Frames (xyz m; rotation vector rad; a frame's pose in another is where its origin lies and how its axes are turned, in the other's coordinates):
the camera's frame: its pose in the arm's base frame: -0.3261 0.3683 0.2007 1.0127 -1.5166 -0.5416
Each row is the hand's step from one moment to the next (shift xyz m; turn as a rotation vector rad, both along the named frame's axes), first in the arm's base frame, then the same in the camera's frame.
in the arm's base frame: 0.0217 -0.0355 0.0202 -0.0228 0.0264 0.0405
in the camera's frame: 0.0418 -0.0085 -0.0179 -0.0007 0.0529 0.0076
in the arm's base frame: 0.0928 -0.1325 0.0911 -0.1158 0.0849 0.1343
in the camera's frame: 0.1652 -0.0225 -0.0816 -0.0022 0.1859 0.0641
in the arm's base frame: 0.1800 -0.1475 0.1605 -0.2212 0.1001 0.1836
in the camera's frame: 0.2204 0.0000 -0.1770 0.0072 0.2643 0.1509
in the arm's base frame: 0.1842 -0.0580 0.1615 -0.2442 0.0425 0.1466
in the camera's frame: 0.1468 0.0459 -0.1993 0.0335 0.2115 0.1926
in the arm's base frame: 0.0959 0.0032 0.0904 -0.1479 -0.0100 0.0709
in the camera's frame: 0.0521 0.0462 -0.1119 0.0401 0.0952 0.1278
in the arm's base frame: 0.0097 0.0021 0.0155 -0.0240 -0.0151 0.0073
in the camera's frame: 0.0073 0.0107 -0.0131 0.0154 0.0051 0.0244
